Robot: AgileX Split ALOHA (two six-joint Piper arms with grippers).
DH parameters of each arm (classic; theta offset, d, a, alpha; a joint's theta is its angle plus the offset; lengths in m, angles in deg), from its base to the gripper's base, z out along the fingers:
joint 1: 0 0.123 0 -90
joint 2: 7.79 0 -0.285 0
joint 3: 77.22 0 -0.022 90
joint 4: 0 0.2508 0 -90
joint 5: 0 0 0.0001 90
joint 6: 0 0.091 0 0
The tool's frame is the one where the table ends.
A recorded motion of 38 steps. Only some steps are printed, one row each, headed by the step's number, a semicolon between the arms.
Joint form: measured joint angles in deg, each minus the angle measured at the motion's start. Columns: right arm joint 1, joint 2, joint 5, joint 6, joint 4, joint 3; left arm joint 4, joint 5, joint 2, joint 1, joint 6, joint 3.
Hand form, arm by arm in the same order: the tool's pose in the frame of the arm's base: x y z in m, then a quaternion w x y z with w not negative. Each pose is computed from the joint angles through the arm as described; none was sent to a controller.
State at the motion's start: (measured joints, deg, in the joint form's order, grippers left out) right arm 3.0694 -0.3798 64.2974 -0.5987 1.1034 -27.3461; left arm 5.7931 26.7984 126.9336 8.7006 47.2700 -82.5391
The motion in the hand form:
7: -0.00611 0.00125 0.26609 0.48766 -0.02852 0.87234 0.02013; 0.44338 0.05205 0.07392 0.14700 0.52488 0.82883 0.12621
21: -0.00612 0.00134 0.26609 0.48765 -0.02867 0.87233 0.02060; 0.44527 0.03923 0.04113 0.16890 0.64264 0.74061 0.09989
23: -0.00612 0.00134 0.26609 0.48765 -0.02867 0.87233 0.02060; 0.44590 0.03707 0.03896 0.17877 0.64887 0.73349 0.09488
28: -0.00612 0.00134 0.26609 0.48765 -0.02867 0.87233 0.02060; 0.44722 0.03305 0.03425 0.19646 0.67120 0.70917 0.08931
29: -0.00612 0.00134 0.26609 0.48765 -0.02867 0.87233 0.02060; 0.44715 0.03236 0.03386 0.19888 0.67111 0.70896 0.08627
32: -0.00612 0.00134 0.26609 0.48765 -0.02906 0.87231 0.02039; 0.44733 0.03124 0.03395 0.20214 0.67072 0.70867 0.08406
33: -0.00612 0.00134 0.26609 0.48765 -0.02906 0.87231 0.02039; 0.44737 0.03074 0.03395 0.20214 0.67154 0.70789 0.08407
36: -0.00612 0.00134 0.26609 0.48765 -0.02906 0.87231 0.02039; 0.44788 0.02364 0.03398 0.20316 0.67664 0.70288 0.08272
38: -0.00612 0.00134 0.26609 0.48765 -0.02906 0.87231 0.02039; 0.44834 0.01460 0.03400 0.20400 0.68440 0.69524 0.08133
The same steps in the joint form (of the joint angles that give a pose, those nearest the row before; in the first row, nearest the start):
7: 0.00 0.00 0.00 0.00 0.00 0.00; -4.22 -1.92 3.63 -2.14 22.68 -0.23
21: 0.00 0.00 0.00 -0.01 0.06 0.00; -23.13 -5.04 8.21 -2.37 55.90 -0.23
23: 0.00 0.00 0.00 -0.01 0.06 0.00; -27.32 -5.26 8.57 -2.37 60.69 -0.23
28: 0.00 0.00 0.00 -0.01 0.06 0.00; -35.52 -5.49 9.39 -2.37 71.82 -0.29
29: 0.00 0.00 0.00 -0.01 0.06 0.00; -36.56 -5.29 9.45 -2.37 72.72 -0.29
32: 0.00 0.00 0.00 -0.06 0.06 0.00; -37.67 -5.17 9.46 -2.44 73.61 -0.29
33: 0.00 0.00 0.00 -0.06 0.06 0.00; -37.67 -5.17 9.47 -2.50 73.67 -0.29
36: 0.00 0.00 0.00 -0.06 0.06 0.00; -37.74 -5.22 9.47 -3.41 73.68 -0.29
38: 0.00 0.00 0.00 -0.06 0.06 0.00; -37.74 -5.27 9.47 -4.57 73.80 -0.29

